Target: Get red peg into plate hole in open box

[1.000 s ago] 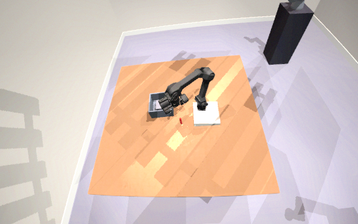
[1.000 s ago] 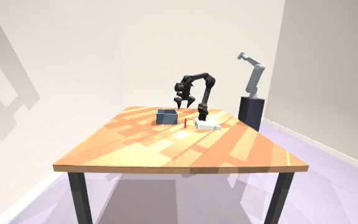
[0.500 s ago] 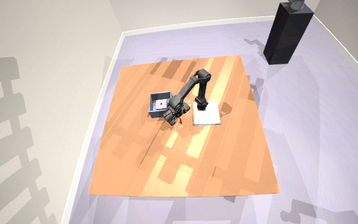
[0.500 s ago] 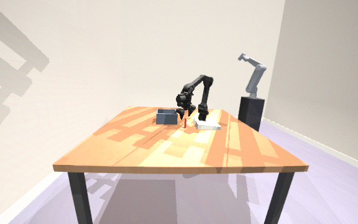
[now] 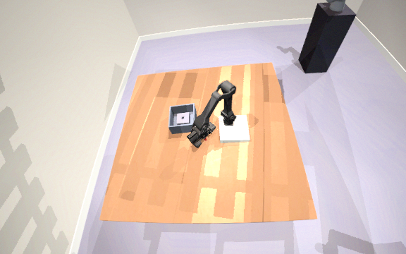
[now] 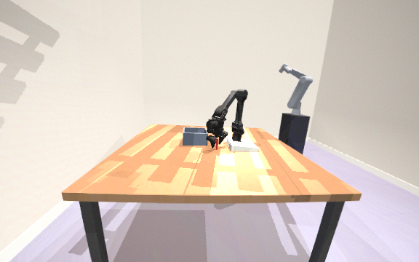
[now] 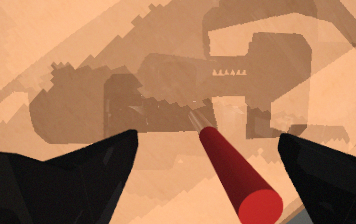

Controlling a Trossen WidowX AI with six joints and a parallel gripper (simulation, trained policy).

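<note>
Right now my gripper tip is 10 mm past the red peg and 20 mm below it. Round my gripper tip: grey box 150 mm ahead, 160 mm to the right.
</note>
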